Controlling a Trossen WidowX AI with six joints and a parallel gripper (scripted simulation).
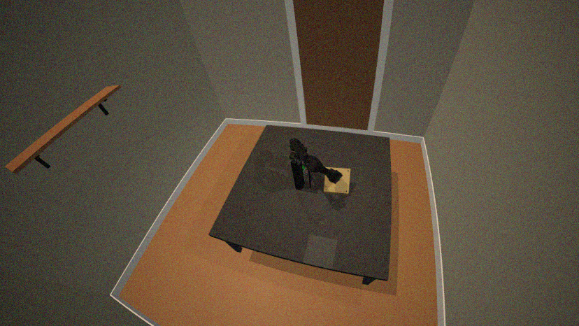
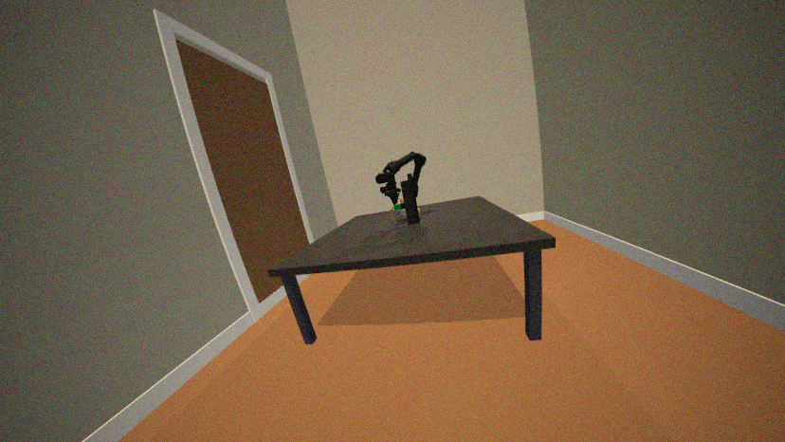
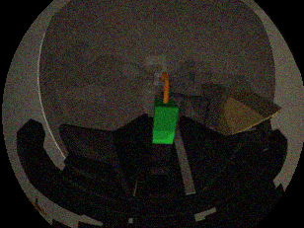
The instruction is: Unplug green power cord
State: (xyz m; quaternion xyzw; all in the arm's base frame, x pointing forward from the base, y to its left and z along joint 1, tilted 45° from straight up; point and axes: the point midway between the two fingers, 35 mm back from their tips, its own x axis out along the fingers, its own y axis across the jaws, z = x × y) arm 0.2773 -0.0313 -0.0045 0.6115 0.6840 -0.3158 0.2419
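The green plug is 30 mm to the left of my gripper tip and 10 mm below it.
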